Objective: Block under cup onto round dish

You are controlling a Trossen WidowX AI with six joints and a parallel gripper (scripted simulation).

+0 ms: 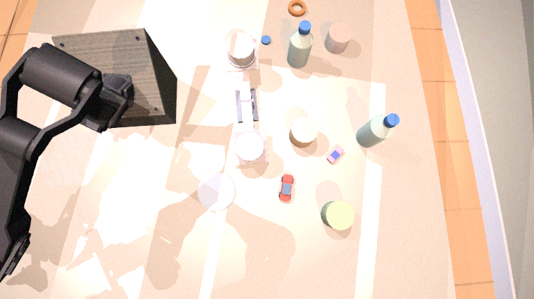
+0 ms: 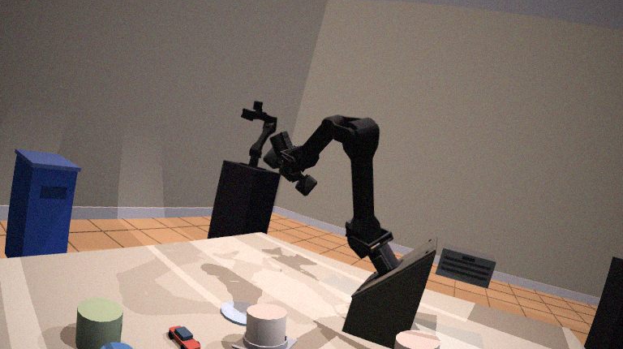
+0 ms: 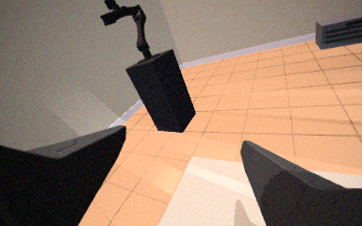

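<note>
My gripper tip is 530 mm short of the teal block, 360 mm to the right of it and 260 mm above it. Round my gripper tip: round dish (440 mm ahead, 240 mm to the left, 300 mm below); then red toy car (630 mm ahead, 260 mm to the left, 290 mm below); then small balance (510 mm ahead, 490 mm to the left, 280 mm below).
</note>
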